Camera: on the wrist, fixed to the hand. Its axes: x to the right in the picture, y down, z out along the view.
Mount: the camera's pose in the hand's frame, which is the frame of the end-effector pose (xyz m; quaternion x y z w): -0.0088 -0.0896 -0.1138 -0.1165 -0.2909 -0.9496 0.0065
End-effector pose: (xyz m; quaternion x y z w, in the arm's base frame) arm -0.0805 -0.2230 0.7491 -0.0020 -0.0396 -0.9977 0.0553
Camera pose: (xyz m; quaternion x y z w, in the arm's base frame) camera -0.0816 -0.1423 0.6285 0.2591 -0.0980 0.0630 0.9588
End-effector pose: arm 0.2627 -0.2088 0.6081 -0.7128 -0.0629 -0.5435 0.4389
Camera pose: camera 0.1265 -0.2300 0.6535 0.1541 0.7416 0.2203 0.6146
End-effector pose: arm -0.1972 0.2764 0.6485 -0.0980 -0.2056 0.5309 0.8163
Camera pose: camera -0.0762 0.2377 0.5784 0.2539 -0.3937 -0.7671 0.4382
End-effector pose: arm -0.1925 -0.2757 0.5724 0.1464 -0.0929 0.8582 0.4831
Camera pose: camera -0.1298 -0.2023 0.4641 0.2825 -0.1021 -0.5066 0.8081
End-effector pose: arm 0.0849 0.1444 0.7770 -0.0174 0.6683 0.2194 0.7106
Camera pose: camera 0.0076 0.0248 0.7493 -0.6537 -0.2445 -0.5904 0.4053
